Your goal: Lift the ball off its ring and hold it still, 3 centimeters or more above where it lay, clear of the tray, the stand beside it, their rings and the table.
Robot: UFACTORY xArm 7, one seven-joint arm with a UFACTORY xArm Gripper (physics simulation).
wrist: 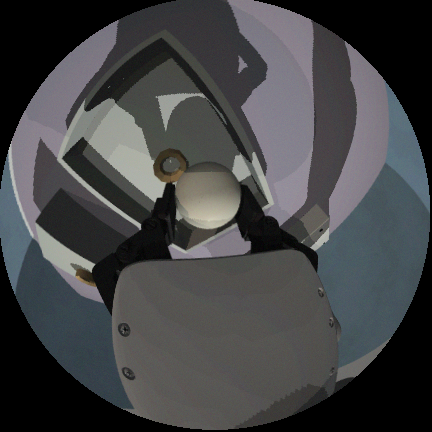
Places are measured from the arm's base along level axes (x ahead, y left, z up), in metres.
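Pixels of known places: gripper, fingertip midpoint: (205, 196).
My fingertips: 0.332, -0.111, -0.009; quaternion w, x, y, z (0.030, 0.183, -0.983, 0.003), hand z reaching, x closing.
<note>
Ahead of a thing's pixels: the offset from my fingertips to its top centre, as dx, dy, dz. "spot": to the spot under its first point. Level surfaces: height alone.
The pale cream ball @(+0.003, -0.006, +0.035) (208, 196) is between the two black fingertips in the wrist view, near the tray's near corner. My gripper (205, 196) is shut on it, one finger against each side. The ball hides what is directly beneath it, so its own ring does not show, and I cannot tell whether it touches anything below. The grey-green tray (127, 167) lies beneath and beyond the ball. A golden-brown ring @(spot: +0.048, -0.008, -0.012) (158, 166) lies on the tray floor, just to the upper left of the ball. The stand (77, 220) is at the left, beside the tray.
A second golden ring @(spot: +0.130, +0.139, +0.047) (85, 276) is at the stand's lower edge, partly behind the left finger linkage. A small grey box (311, 223) is on the right, beyond the right finger. The pale lilac table @(dz -0.024) (285, 100) carries dark shadows. The tray's raised walls surround its floor.
</note>
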